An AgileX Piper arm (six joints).
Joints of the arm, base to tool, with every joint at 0 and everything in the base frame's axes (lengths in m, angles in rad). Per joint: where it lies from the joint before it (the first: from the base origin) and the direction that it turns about. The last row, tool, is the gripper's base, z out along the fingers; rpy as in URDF.
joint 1: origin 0 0 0.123 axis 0 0 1
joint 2: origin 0 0 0 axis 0 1 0
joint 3: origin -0.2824 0 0.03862 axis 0 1 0
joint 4: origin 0.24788 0 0.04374 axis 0.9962 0 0.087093
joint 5: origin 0 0 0 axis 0 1 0
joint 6: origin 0.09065 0 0.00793 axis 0.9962 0 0.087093
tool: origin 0 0 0 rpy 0 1.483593 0
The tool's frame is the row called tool.
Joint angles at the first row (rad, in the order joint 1, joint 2, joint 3, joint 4, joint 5, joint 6):
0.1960 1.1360 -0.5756 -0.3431 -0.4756 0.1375
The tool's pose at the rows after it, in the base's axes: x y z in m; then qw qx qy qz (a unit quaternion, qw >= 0):
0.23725, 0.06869, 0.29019, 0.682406, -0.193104, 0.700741, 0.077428
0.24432, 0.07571, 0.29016, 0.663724, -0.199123, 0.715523, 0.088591
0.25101, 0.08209, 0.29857, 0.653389, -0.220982, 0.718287, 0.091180
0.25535, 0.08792, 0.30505, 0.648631, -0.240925, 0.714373, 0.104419
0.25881, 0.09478, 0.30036, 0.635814, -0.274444, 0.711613, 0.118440
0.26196, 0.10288, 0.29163, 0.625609, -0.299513, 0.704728, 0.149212
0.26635, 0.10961, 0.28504, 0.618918, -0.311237, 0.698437, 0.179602
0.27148, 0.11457, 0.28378, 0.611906, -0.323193, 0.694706, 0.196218
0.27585, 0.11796, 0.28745, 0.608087, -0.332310, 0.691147, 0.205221
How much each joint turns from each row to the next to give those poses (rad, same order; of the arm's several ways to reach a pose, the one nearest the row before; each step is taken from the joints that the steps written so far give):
0.0279 0.0410 -0.0040 -0.0055 -0.0021 0.0098
0.0202 0.0296 -0.0391 -0.0458 0.0525 0.0597
0.0096 0.0173 -0.0591 -0.1258 0.0528 0.0993
0.0020 0.0154 -0.0420 -0.1568 0.0049 0.1396
0.0000 0.0300 -0.0139 -0.1565 -0.0325 0.1128
0.0000 0.0410 0.0000 -0.0879 -0.0769 0.0683
0.0000 0.0420 -0.0066 -0.0365 -0.0696 0.0376
0.0000 0.0307 -0.0245 -0.0541 -0.0318 0.0470
0.0000 0.0162 -0.0322 -0.0562 -0.0114 0.0521

